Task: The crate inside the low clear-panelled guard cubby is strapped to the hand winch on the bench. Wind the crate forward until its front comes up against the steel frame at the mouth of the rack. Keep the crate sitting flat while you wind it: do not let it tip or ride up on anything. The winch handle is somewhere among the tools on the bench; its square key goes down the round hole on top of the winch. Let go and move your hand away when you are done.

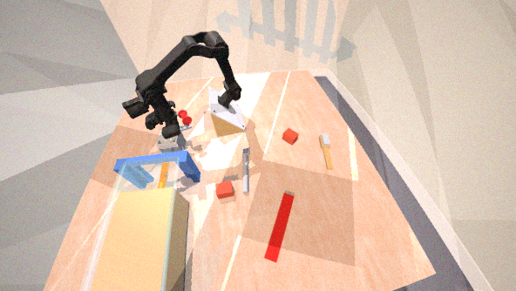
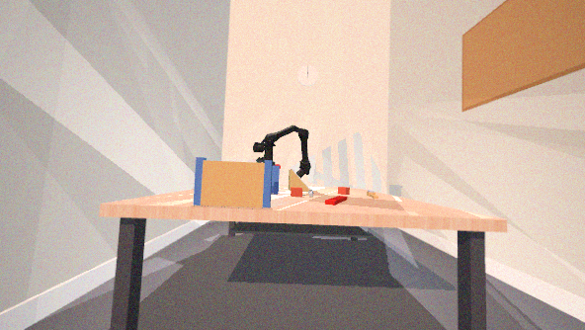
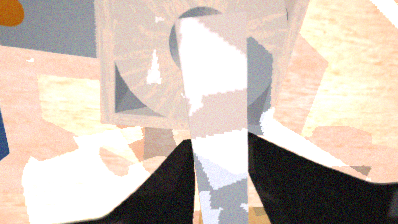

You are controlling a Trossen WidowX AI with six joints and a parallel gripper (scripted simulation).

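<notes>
The red grip is 10 mm behind my gripper tip, 50 mm to the left of it and 50 mm above it. Also, from my gripper tip: blue steel frame (170 mm ahead, 60 mm to the right, 10 mm above); then grey winch (10 mm behind, 50 mm to the right, 70 mm below); then grey crank arm (10 mm to the left, 20 mm above).
</notes>
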